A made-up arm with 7 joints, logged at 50 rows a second.
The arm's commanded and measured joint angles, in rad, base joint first. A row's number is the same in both.
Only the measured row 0 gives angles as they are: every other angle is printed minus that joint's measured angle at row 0.
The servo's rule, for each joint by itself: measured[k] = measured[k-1] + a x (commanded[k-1-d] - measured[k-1]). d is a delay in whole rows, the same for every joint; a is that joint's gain. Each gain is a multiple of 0.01, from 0.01 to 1. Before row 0 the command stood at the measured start. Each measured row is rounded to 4 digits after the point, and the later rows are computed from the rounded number. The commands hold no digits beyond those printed.
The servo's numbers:
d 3
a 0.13 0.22 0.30 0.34 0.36 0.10 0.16
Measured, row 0:
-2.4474 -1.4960 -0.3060 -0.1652 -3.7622 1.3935 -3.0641
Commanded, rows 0 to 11:
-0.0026 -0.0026 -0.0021 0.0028 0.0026 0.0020 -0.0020
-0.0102 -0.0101 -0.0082 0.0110 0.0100 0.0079 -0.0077
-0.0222 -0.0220 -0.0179 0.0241 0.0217 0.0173 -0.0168
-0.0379 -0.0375 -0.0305 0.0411 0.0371 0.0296 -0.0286
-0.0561 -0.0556 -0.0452 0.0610 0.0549 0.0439 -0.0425
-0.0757 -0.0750 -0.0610 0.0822 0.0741 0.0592 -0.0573
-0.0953 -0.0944 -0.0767 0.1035 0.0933 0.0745 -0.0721
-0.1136 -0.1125 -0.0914 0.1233 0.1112 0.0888 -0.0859
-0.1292 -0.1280 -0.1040 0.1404 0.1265 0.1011 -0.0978
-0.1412 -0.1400 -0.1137 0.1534 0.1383 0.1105 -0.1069
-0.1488 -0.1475 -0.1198 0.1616 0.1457 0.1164 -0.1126
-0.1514 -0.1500 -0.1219 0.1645 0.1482 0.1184 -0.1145
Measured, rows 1 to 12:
0.0000 0.0000 0.0000 0.0000 0.0000 0.0000 0.0000
0.0000 0.0000 0.0000 0.0000 0.0000 0.0000 0.0000
0.0000 0.0000 0.0000 0.0000 0.0000 0.0000 0.0000
-0.0003 -0.0006 -0.0006 0.0010 0.0009 0.0002 -0.0003
-0.0016 -0.0027 -0.0029 0.0044 0.0042 0.0010 -0.0015
-0.0043 -0.0069 -0.0074 0.0111 0.0105 0.0026 -0.0039
-0.0087 -0.0136 -0.0143 0.0213 0.0201 0.0053 -0.0079
-0.0149 -0.0228 -0.0236 0.0348 0.0326 0.0092 -0.0134
-0.0228 -0.0343 -0.0348 0.0509 0.0475 0.0142 -0.0204
-0.0322 -0.0475 -0.0474 0.0688 0.0640 0.0202 -0.0287
-0.0428 -0.0618 -0.0606 0.0873 0.0810 0.0271 -0.0379
-0.0540 -0.0764 -0.0736 0.1054 0.0974 0.0345 -0.0475

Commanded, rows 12 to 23:
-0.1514 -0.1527 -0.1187 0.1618 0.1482 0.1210 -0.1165
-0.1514 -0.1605 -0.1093 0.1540 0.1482 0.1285 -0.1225
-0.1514 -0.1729 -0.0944 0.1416 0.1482 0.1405 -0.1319
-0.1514 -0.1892 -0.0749 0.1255 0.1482 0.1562 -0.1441
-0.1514 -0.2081 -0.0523 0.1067 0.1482 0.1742 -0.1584
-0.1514 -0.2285 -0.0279 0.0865 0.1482 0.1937 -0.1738
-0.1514 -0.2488 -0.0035 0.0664 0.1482 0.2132 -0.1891
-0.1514 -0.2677 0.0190 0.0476 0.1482 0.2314 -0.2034
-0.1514 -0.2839 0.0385 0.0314 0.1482 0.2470 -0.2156
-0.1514 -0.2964 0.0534 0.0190 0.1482 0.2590 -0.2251
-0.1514 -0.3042 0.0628 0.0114 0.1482 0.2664 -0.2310
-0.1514 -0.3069 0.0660 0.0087 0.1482 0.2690 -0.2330
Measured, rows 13 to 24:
-0.0653 -0.0904 -0.0856 0.1217 0.1121 0.0421 -0.0570
-0.0762 -0.1030 -0.0959 0.1353 0.1242 0.0495 -0.0659
-0.0860 -0.1133 -0.1037 0.1452 0.1328 0.0564 -0.0737
-0.0945 -0.1220 -0.1082 0.1508 0.1383 0.0629 -0.0805
-0.1019 -0.1305 -0.1085 0.1519 0.1419 0.0695 -0.0872
-0.1083 -0.1398 -0.1043 0.1484 0.1442 0.0766 -0.0944
-0.1139 -0.1507 -0.0955 0.1406 0.1456 0.0846 -0.1024
-0.1188 -0.1633 -0.0825 0.1291 0.1465 0.0936 -0.1114
-0.1230 -0.1776 -0.0661 0.1146 0.1471 0.1036 -0.1214
-0.1267 -0.1933 -0.0473 0.0982 0.1475 0.1146 -0.1322
-0.1299 -0.2097 -0.0274 0.0810 0.1478 0.1263 -0.1436
-0.1327 -0.2260 -0.0076 0.0641 0.1479 0.1384 -0.1551

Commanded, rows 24 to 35:
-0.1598 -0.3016 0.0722 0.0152 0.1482 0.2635 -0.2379
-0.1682 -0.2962 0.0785 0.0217 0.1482 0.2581 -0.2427
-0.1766 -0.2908 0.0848 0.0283 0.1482 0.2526 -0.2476
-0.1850 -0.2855 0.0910 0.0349 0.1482 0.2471 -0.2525
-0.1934 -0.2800 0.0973 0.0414 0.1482 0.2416 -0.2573
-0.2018 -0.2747 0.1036 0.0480 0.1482 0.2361 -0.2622
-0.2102 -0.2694 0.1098 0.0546 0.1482 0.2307 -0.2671
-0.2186 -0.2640 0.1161 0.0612 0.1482 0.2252 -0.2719
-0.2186 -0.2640 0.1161 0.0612 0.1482 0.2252 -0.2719
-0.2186 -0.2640 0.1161 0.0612 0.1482 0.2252 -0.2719
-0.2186 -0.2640 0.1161 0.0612 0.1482 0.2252 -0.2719
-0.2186 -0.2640 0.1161 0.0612 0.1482 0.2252 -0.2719
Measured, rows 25 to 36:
-0.1351 -0.2415 0.0107 0.0488 0.1480 0.1505 -0.1663
-0.1372 -0.2553 0.0263 0.0361 0.1481 0.1621 -0.1767
-0.1390 -0.2667 0.0382 0.0268 0.1481 0.1728 -0.1857
-0.1417 -0.2744 0.0484 0.0229 0.1481 0.1819 -0.1941
-0.1451 -0.2792 0.0574 0.0225 0.1481 0.1895 -0.2019
-0.1492 -0.2818 0.0656 0.0245 0.1481 0.1958 -0.2092
-0.1539 -0.2826 0.0732 0.0280 0.1481 0.2009 -0.2161
-0.1590 -0.2820 0.0804 0.0326 0.1481 0.2050 -0.2227
-0.1646 -0.2804 0.0874 0.0378 0.1481 0.2081 -0.2290
-0.1705 -0.2780 0.0941 0.0435 0.1481 0.2104 -0.2351
-0.1768 -0.2749 0.1007 0.0495 0.1481 0.2119 -0.2410
-0.1822 -0.2725 0.1053 0.0535 0.1481 0.2132 -0.2459

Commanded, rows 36 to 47:
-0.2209 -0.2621 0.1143 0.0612 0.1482 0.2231 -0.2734
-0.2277 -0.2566 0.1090 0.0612 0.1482 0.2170 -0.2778
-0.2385 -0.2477 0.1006 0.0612 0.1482 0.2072 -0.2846
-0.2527 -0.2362 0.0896 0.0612 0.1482 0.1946 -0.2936
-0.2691 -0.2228 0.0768 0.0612 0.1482 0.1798 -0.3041
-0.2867 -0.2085 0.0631 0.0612 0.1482 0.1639 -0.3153
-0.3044 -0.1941 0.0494 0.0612 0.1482 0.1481 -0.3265
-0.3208 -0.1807 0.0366 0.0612 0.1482 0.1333 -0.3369
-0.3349 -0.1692 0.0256 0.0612 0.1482 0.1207 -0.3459
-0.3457 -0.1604 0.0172 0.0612 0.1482 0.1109 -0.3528
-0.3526 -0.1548 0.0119 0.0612 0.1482 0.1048 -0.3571
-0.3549 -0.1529 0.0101 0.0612 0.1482 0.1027 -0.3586
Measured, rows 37 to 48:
-0.1869 -0.2706 0.1085 0.0561 0.1481 0.2144 -0.2501
-0.1910 -0.2691 0.1108 0.0578 0.1481 0.2155 -0.2536
-0.1946 -0.2680 0.1124 0.0590 0.1481 0.2165 -0.2565
-0.1980 -0.2667 0.1130 0.0597 0.1481 0.2172 -0.2592
-0.2019 -0.2645 0.1118 0.0602 0.1481 0.2172 -0.2622
-0.2067 -0.2608 0.1084 0.0605 0.1481 0.2162 -0.2658
-0.2127 -0.2554 0.1028 0.0607 0.1481 0.2140 -0.2702
-0.2200 -0.2482 0.0950 0.0609 0.1481 0.2106 -0.2756
-0.2287 -0.2395 0.0854 0.0610 0.1481 0.2059 -0.2820
-0.2385 -0.2295 0.0746 0.0611 0.1481 0.2001 -0.2891
-0.2492 -0.2188 0.0632 0.0611 0.1481 0.1934 -0.2967
-0.2603 -0.2079 0.0519 0.0611 0.1481 0.1861 -0.3046

